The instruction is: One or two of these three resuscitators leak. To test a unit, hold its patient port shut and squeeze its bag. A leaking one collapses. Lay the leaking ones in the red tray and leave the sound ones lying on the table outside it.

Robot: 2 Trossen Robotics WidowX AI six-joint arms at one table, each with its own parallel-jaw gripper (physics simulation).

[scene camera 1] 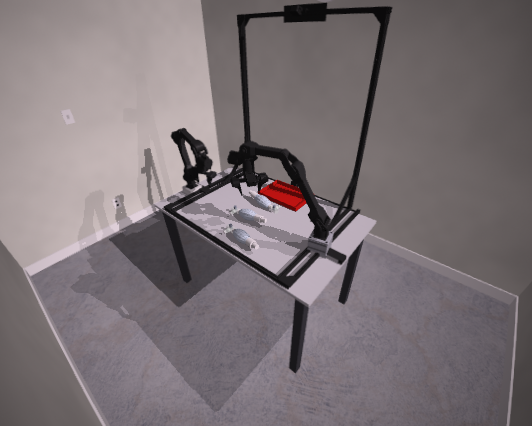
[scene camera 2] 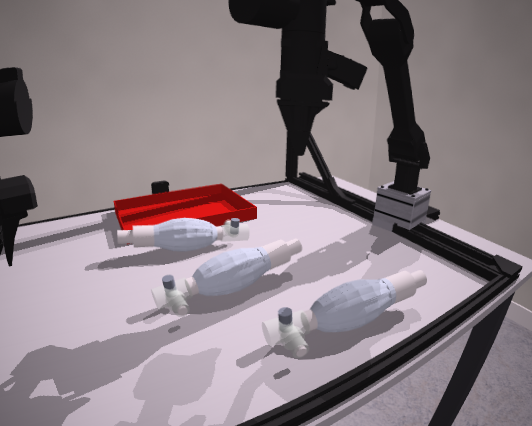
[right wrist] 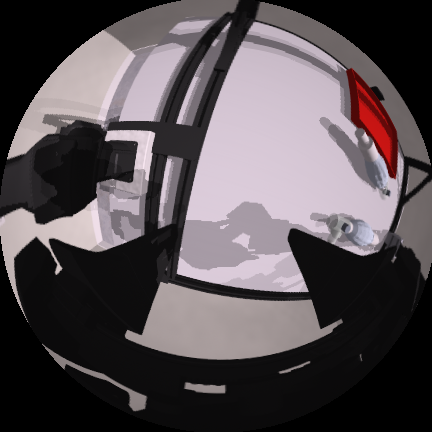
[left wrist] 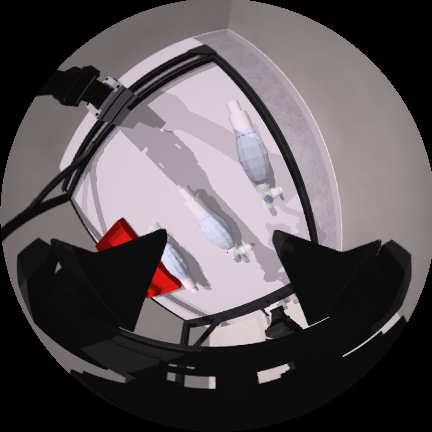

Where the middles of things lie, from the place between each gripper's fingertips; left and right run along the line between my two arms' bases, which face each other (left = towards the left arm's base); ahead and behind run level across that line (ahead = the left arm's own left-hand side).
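Left gripper of mine: 4 cm to the left of the red tray [scene camera 2: 216,203], 40 cm past it and 22 cm above it. My right hand is 36 cm past the tray, 39 cm to the right of it and 11 cm above it. Going by its middle, the red tray is nearer to my left gripper than to my right hand.
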